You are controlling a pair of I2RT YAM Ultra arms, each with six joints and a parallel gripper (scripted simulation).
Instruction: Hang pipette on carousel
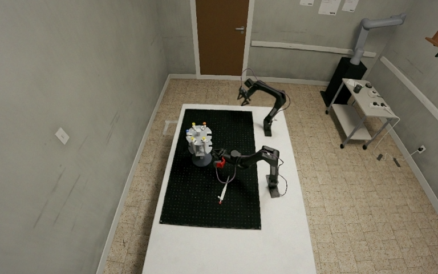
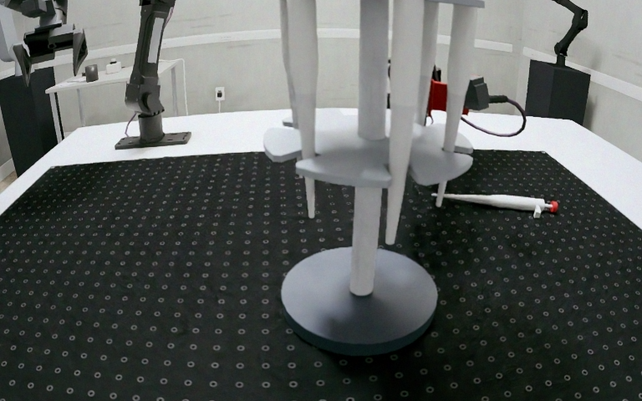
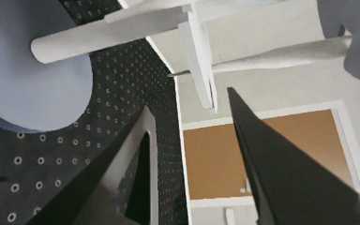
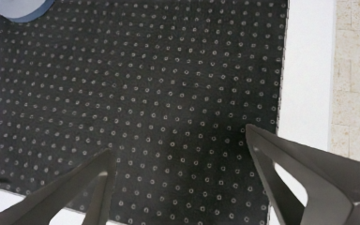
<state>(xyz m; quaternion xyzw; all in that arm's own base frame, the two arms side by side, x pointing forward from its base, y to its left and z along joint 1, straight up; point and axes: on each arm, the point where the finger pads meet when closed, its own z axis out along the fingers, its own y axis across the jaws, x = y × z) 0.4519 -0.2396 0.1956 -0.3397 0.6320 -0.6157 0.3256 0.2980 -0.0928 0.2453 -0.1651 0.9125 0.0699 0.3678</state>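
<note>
The white pipette lies 23 cm to the left of my left hand, 17 cm below it and 9 cm behind it.
</note>
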